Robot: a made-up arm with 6 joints. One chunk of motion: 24 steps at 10 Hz.
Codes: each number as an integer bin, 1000 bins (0 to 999) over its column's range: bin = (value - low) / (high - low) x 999, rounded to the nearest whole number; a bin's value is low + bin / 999 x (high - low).
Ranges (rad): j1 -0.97..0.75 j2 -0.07..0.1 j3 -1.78..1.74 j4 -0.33..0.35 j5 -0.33..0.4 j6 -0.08..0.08
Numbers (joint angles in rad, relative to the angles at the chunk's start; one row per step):
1: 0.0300 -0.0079 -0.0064 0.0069 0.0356 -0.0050
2: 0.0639 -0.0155 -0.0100 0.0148 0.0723 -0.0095
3: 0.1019 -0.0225 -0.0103 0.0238 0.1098 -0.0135
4: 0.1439 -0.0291 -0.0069 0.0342 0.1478 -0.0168
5: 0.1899 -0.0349 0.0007 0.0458 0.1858 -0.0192
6: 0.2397 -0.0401 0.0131 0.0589 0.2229 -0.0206
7: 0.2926 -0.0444 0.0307 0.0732 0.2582 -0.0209
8: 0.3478 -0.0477 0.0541 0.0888 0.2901 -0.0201
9: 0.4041 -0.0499 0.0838 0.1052 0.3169 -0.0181
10: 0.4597 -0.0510 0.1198 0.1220 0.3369 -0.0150
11: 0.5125 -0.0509 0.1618 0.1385 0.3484 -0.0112
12: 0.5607 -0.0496 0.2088 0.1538 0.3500 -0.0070
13: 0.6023 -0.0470 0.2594 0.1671 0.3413 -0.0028
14: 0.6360 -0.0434 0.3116 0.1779 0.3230 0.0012
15: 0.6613 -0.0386 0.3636 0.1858 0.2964 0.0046
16: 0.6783 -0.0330 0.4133 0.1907 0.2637 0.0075
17: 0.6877 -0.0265 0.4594 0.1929 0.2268 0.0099
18: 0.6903 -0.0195 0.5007 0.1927 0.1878 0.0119
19: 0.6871 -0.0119 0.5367 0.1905 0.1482 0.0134
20: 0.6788 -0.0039 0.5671 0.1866 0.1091 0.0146
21: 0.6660 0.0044 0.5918 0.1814 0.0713 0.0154
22: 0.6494 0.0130 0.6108 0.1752 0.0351 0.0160
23: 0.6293 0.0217 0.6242 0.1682 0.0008 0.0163
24: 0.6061 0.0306 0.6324 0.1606 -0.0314 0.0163
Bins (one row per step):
1: 581 365 503 495 500 468
2: 601 320 502 507 551 440
3: 623 279 502 520 602 415
4: 647 240 503 535 654 395
5: 674 206 505 552 706 380
6: 703 176 509 571 757 371
7: 733 150 514 592 805 369
8: 765 131 521 615 849 374
9: 798 118 529 639 885 386
10: 830 112 539 664 913 406
11: 861 112 551 688 928 430
12: 889 120 564 711 931 456
13: 913 135 579 730 919 482
14: 933 156 594 746 894 507
15: 947 185 608 758 857 528
16: 957 217 622 765 812 546
17: 963 256 636 768 762 561
18: 964 297 647 768 709 574
19: 962 341 657 765 654 583
20: 958 388 666 759 601 591
21: 950 437 673 751 549 596
22: 941 488 679 742 500 599
23: 929 539 682 732 453 601
24: 915 591 685 721 409 601

